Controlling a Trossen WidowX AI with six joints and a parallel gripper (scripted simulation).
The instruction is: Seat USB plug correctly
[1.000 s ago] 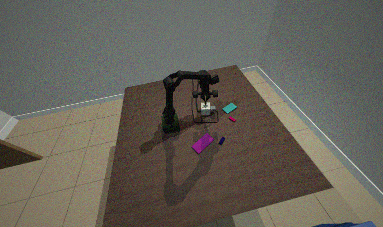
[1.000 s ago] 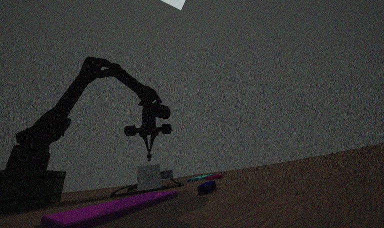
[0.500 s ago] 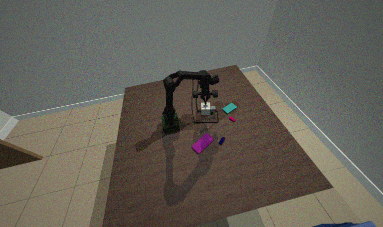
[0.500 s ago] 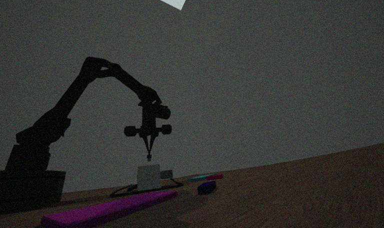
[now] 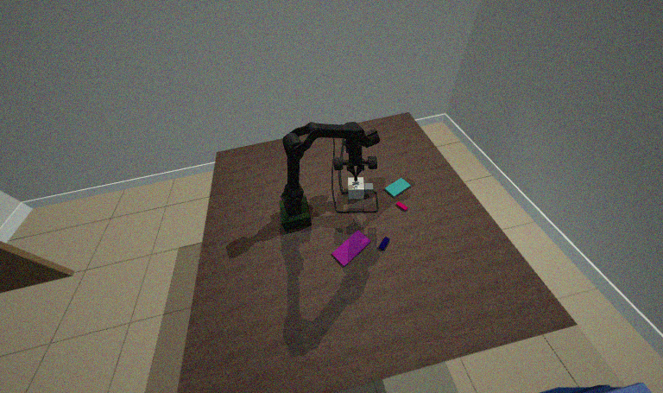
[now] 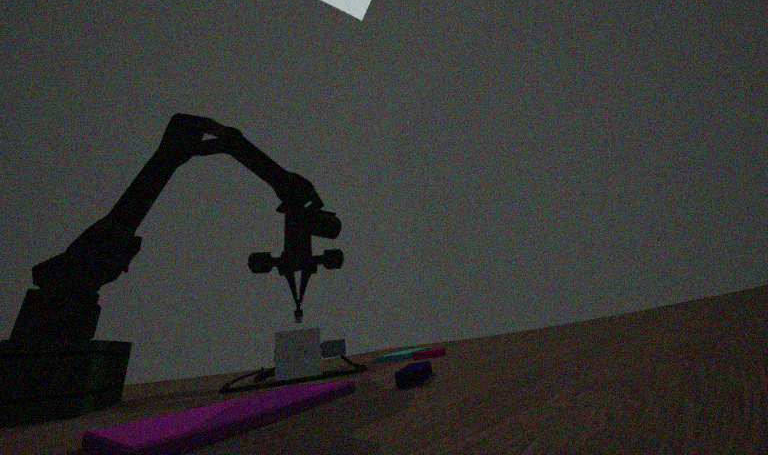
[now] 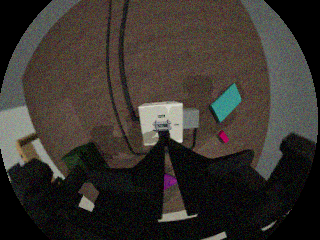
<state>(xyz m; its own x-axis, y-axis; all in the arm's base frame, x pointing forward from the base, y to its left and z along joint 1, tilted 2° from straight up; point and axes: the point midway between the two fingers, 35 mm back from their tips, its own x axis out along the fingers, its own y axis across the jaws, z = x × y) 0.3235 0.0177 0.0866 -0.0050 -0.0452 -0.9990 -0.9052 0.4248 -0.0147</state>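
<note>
My gripper tip is now 2 cm above the small dark USB plug. Also, from my gripper tip: small pink block (17 cm to the right, 16 cm ahead, 12 cm below); then cyan card (20 cm ahead, 12 cm below, 6 cm to the right); then magenta slab (26 cm to the right, 15 cm behind, 12 cm below).
</note>
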